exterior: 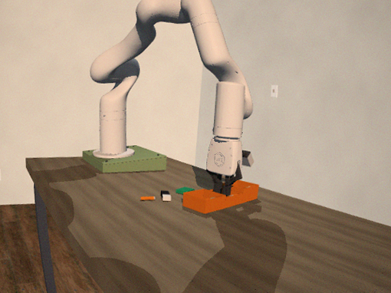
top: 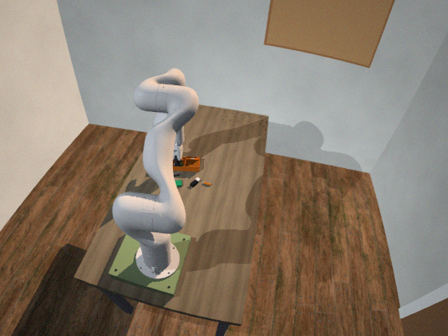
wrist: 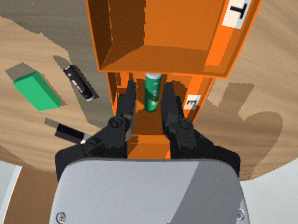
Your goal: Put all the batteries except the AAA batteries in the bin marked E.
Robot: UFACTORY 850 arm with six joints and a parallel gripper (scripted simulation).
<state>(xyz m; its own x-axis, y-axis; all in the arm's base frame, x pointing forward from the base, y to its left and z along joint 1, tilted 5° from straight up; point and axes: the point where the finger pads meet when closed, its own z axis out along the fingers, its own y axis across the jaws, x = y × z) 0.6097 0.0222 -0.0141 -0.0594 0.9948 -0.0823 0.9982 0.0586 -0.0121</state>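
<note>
The orange bin row lies 1 cm below my hand and 1 cm ahead of it. From my hand the other things lie so: green battery: 2 cm below; then flat green block: 14 cm behind, 3 cm below, 2 cm to the right; then small black cylinder: 7 cm behind, 3 cm below, 1 cm to the right.
</note>
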